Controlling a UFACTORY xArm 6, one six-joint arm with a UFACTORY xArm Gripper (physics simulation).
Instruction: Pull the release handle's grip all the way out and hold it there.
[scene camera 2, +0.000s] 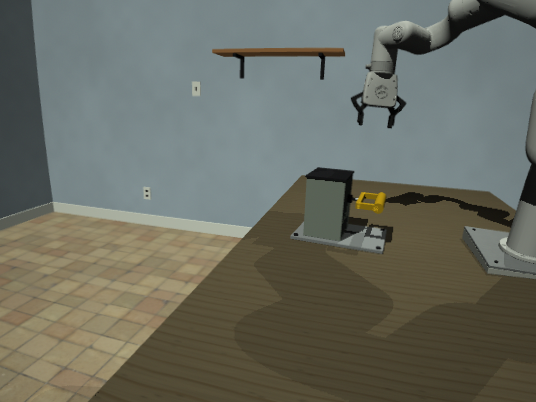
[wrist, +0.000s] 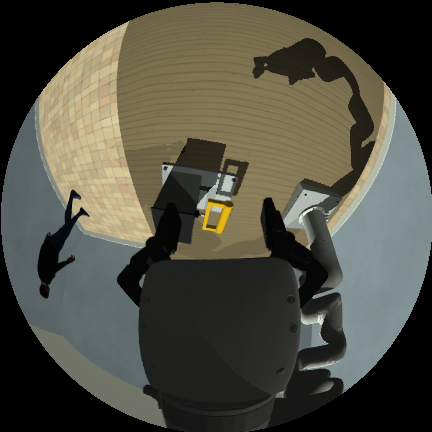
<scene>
gripper: scene camera 2; wrist
same spot on gripper: (wrist: 281, 243) = (scene camera 2: 390, 111)
same spot on grey base plate: (wrist: 217, 185) = (scene camera 2: 366, 232)
</scene>
